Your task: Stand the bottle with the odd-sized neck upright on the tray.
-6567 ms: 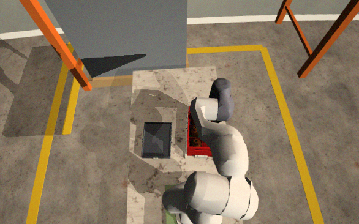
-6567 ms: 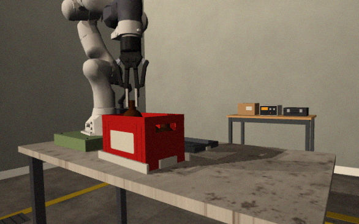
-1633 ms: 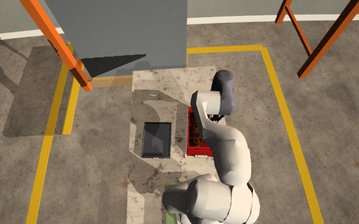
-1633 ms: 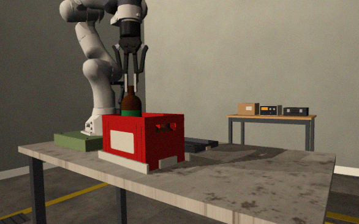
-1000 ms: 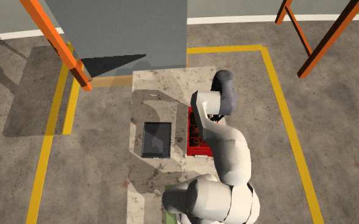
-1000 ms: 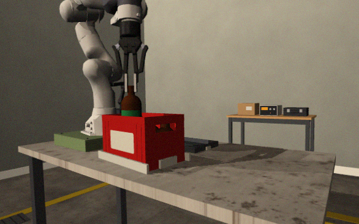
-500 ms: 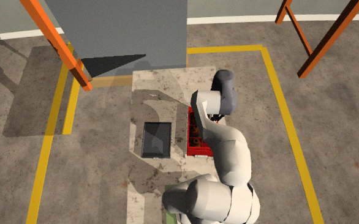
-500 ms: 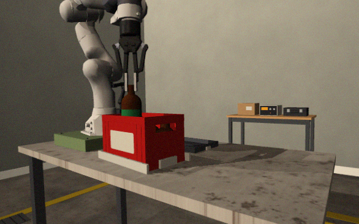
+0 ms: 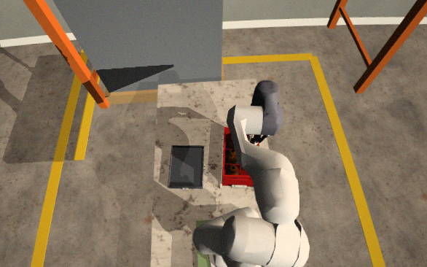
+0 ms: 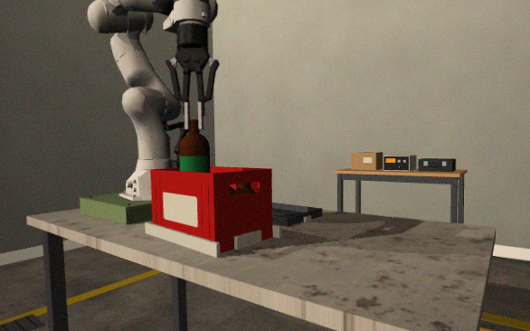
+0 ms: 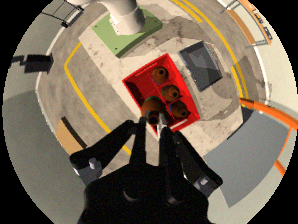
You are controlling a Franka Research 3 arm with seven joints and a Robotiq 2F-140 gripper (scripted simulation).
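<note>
The brown bottle is 90 mm below my hand. From my hand the other things lie so: dark tray 10 mm behind, 340 mm to the left, 300 mm below; then red crate 40 mm to the left, 230 mm below.
</note>
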